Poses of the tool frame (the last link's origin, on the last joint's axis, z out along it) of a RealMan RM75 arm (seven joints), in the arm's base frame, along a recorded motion.
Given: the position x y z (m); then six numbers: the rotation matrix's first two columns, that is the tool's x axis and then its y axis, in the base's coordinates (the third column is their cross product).
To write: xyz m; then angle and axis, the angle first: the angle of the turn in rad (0 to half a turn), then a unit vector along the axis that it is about. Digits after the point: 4 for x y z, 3 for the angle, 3 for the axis.
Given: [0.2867 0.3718 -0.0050 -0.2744 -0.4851 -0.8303 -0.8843 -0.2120 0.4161]
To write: [0.2867 0.3718 -0.0050 2.761 -0.582 0.610 0.538]
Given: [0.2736 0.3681 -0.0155 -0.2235 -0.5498 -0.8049 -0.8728 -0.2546 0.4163]
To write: [0.2736 0.3681 -0.0155 2.826 -0.611 0.597 0.520]
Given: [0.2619 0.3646 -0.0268 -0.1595 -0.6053 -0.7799 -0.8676 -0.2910 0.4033]
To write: [0.2619 0.3646 -0.0268 2.875 -0.640 0.586 0.497]
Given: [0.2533 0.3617 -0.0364 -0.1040 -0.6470 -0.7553 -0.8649 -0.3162 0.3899]
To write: [0.2533 0.3617 -0.0364 2.911 -0.664 0.577 0.476]
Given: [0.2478 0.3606 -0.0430 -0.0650 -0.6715 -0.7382 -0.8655 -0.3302 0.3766]
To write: [0.2478 0.3606 -0.0430 2.929 -0.679 0.572 0.460]
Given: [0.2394 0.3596 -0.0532 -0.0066 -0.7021 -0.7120 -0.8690 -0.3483 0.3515]
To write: [0.2394 0.3596 -0.0532 2.948 -0.701 0.565 0.434]
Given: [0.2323 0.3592 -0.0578 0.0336 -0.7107 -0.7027 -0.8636 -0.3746 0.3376]
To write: [0.2323 0.3592 -0.0578 2.961 -0.716 0.554 0.424]
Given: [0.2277 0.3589 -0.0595 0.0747 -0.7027 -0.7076 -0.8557 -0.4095 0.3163]
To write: [0.2277 0.3589 -0.0595 2.959 -0.730 0.538 0.421]
